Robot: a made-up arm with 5 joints.
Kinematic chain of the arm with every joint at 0, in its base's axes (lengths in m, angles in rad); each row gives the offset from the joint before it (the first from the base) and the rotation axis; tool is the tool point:
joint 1: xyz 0 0 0.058 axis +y
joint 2: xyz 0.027 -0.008 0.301 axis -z
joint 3: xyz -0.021 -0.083 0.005 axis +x
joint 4: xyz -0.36 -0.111 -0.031 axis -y
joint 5: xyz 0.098 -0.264 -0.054 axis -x
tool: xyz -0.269 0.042 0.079
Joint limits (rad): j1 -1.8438..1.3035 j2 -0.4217..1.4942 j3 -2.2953..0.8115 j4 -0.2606..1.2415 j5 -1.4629..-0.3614
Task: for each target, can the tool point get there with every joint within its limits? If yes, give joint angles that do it. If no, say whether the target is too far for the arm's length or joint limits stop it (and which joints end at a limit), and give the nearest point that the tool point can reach.
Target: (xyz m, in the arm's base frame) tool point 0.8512 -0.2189 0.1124
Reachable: no: joint limits stop it (at a limit: joint 1, joint 2, joint 4, joint 5) | nearest point 0.6725 -0.3965 0.5252 | short by 0.484 m
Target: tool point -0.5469 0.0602 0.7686
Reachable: yes | joints 0.1394 0.7054 -0.8922 0.0527 -1.2589
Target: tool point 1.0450 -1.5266 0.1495
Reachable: no: too far | nearest point 0.4748 -0.6551 0.3508 | short by 1.061 m
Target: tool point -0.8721 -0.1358 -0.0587
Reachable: yes | joints -1.0017 0.2303 -1.1019 -0.0490 -0.8468
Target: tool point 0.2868 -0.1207 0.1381
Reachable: no: joint limits stop it (at a limit: joint 1, joint 2, joint 3, joint 4, joint 5) | nearest point 0.2190 -0.4145 -0.1558 | short by 0.421 m
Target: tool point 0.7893 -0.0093 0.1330
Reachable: no: joint limits stop it (at a limit: joint 1, joint 2, joint 3, joint 4, joint 5) | nearest point 0.7601 0.4288 0.2008 | short by 0.444 m
